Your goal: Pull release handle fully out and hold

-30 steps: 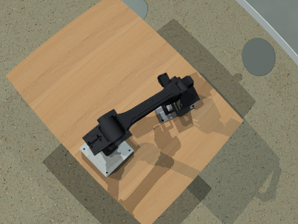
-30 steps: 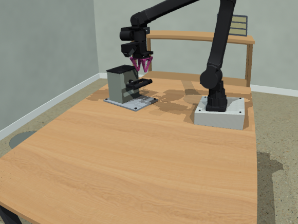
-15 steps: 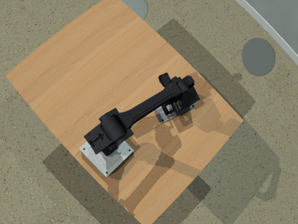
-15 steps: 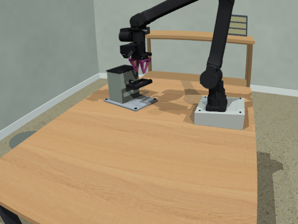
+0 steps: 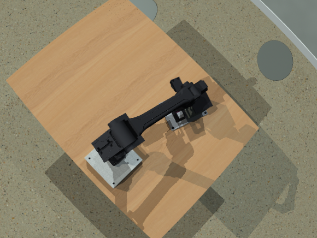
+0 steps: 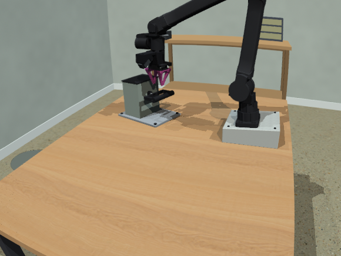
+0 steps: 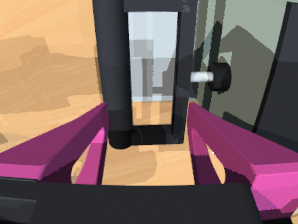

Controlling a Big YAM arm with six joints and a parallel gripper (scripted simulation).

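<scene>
The release handle grip lies 60 mm below my hand, 30 mm ahead of it and 10 mm to the right of it. Also, from my hand: grey baseplate 160 mm below, 70 mm ahead, 30 mm to the right.
</scene>
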